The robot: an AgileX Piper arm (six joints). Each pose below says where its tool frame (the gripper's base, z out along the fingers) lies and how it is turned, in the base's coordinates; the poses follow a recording.
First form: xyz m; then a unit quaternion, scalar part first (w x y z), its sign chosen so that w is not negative.
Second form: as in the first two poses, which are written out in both.
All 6 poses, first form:
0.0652 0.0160 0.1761 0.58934 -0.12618 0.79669 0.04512
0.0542 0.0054 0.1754 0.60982 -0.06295 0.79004 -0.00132
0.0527 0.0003 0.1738 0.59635 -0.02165 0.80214 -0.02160
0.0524 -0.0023 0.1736 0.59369 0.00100 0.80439 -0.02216
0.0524 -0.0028 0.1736 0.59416 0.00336 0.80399 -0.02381
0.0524 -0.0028 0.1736 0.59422 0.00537 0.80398 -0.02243
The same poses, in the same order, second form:
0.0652 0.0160 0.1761 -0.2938 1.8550 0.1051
0.0542 0.0054 0.1754 -0.1453 1.8241 -0.0030
0.0527 0.0003 0.1738 -0.0503 1.8623 -0.0501
0.0524 -0.0023 0.1736 0.0023 1.8696 -0.0515
0.0524 -0.0028 0.1736 0.0078 1.8683 -0.0553
0.0524 -0.0028 0.1736 0.0125 1.8682 -0.0521

